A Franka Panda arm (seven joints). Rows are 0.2 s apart.
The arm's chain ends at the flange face. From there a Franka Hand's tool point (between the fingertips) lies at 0.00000 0.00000 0.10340 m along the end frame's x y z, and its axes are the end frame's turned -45 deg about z.
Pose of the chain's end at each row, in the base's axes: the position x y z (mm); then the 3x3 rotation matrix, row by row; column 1 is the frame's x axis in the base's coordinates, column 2 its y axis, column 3 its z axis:
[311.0 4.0 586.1], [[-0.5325 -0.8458 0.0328], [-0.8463 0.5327 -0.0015], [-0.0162 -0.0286 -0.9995]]
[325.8 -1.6 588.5], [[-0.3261 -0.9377 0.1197], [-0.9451 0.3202 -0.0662], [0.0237 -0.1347 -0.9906]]
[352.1 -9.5 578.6], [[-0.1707 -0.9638 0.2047], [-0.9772 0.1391 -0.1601], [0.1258 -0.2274 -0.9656]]
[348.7 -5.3 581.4], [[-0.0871 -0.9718 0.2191], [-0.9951 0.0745 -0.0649], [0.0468 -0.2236 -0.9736]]
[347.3 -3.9 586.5], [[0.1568 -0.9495 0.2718], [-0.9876 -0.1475 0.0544], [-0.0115 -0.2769 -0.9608]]
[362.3 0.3 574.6], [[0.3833 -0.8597 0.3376], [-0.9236 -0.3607 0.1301], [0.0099 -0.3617 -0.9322]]
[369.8 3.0 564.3], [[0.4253 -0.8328 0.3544], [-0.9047 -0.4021 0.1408], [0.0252 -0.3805 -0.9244]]
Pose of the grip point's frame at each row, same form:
[314.4 3.8 482.8], [[0.2215 -0.9746 0.0328], [-0.9751 -0.2217 -0.0015], [0.0088 -0.0317 -0.9995]]
[338.2 -8.4 486.1], [[0.4325 -0.8936 0.1197], [-0.8947 -0.4419 -0.0662], [0.1120 -0.0785 -0.9906]]
[373.3 -26.1 478.8], [[0.5608 -0.8022 0.2047], [-0.7893 -0.5926 -0.1601], [0.2498 -0.0718 -0.9656]]
[371.4 -12.0 480.7], [[0.6256 -0.7488 0.2191], [-0.7563 -0.6510 -0.0649], [0.1912 -0.1250 -0.9736]]
[375.4 1.7 487.2], [[0.7823 -0.5605 0.2718], [-0.5940 -0.8026 0.0544], [0.1877 -0.2039 -0.9608]]
[397.2 13.8 478.2], [[0.8789 -0.3369 0.3376], [-0.3980 -0.9081 0.1301], [0.2628 -0.2488 -0.9322]]
[406.4 17.6 468.7], [[0.8896 -0.2881 0.3544], [-0.3554 -0.9240 0.1408], [0.2869 -0.2512 -0.9244]]

